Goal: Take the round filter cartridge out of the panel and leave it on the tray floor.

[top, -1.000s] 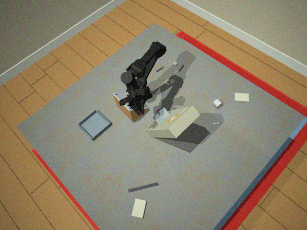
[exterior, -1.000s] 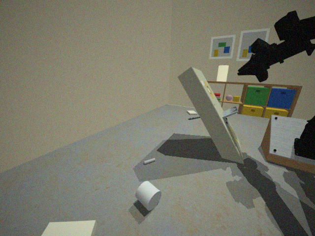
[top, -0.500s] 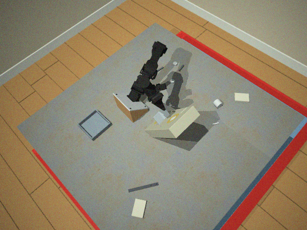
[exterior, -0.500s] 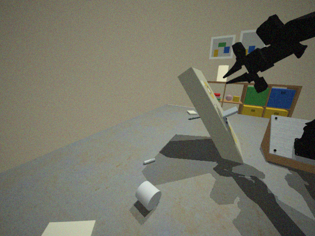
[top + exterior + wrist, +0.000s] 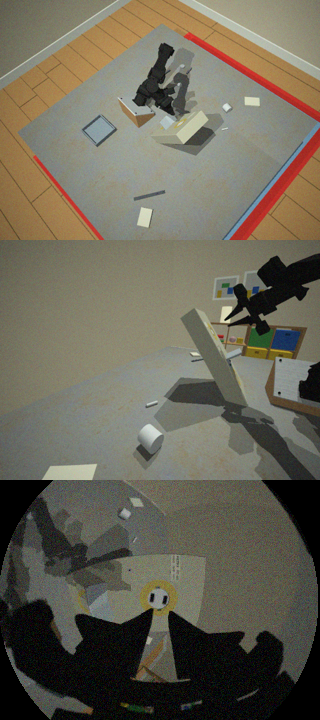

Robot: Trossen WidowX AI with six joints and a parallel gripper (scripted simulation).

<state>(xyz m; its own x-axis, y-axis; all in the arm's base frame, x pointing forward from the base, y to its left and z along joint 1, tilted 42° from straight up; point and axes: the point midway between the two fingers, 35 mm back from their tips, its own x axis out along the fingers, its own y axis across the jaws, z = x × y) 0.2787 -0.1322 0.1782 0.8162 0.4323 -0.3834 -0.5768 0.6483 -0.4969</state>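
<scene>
Right now my gripper tip is 6 cm short of the round filter cartridge, 4 cm above it and 1 cm to the right of it. Round my gripper tip: grey-blue tray: 35 cm behind, 31 cm to the right, 26 cm below; cream service panel: 12 cm below, 1 cm ahead.
</scene>
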